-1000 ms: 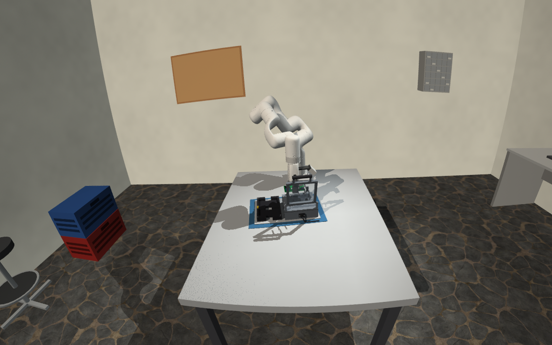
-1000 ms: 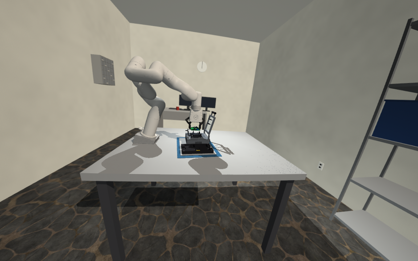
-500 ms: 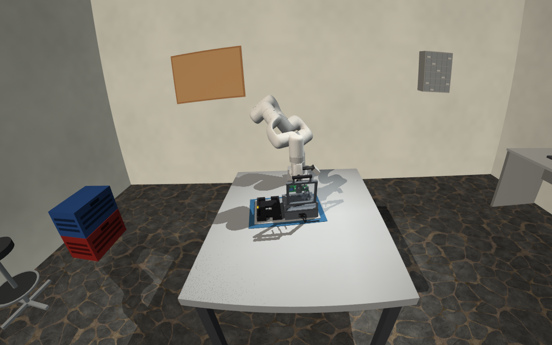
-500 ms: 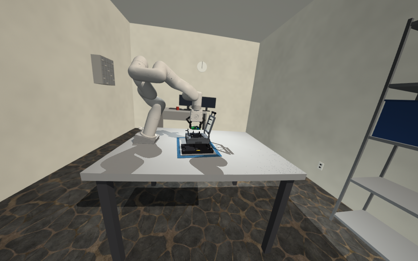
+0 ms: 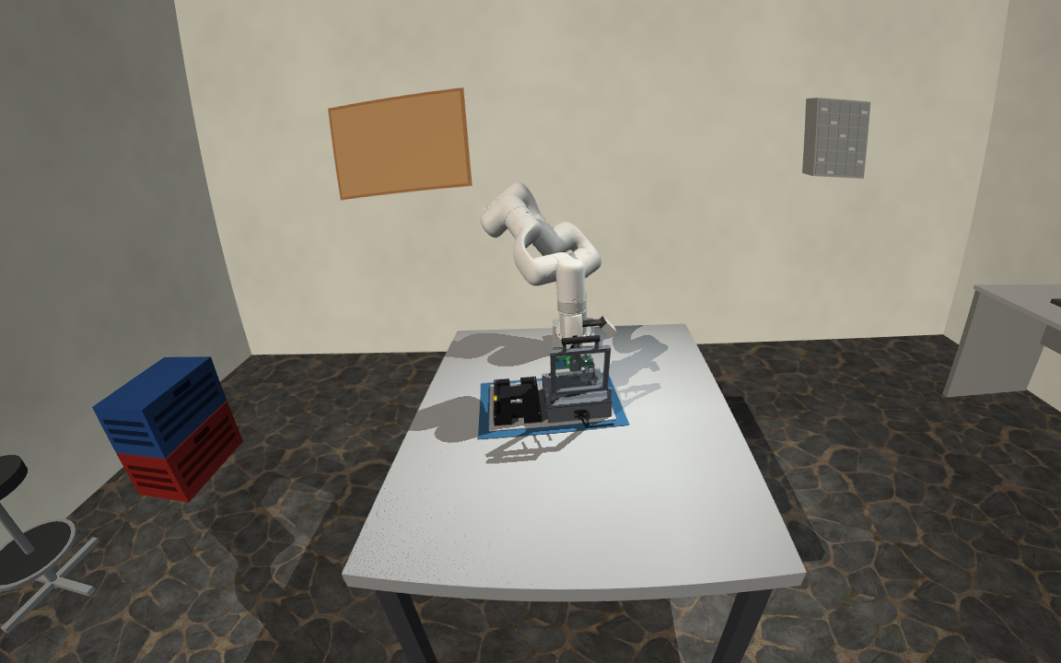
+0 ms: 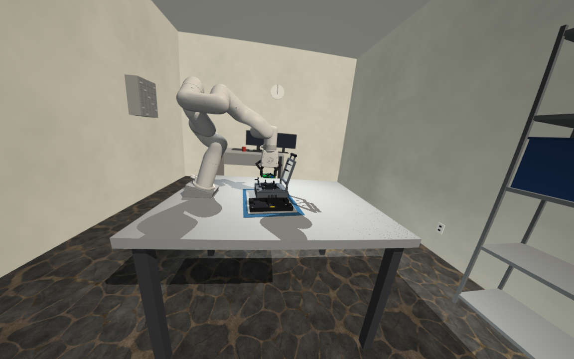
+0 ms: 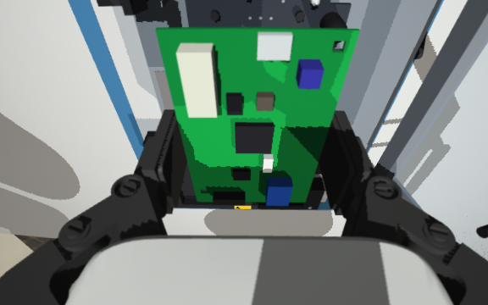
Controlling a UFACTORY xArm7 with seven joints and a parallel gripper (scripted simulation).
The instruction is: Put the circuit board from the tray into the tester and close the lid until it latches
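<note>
The tester plate is 1 cm ahead of my hand, 1 cm to the left of it and 7 cm below it. From my hand the other things lie so: green circuit board (right at my hand); lid (12 cm ahead, 2 cm to the left, 5 cm above); black latch hook (7 cm behind, 5 cm to the left, 5 cm below).
</note>
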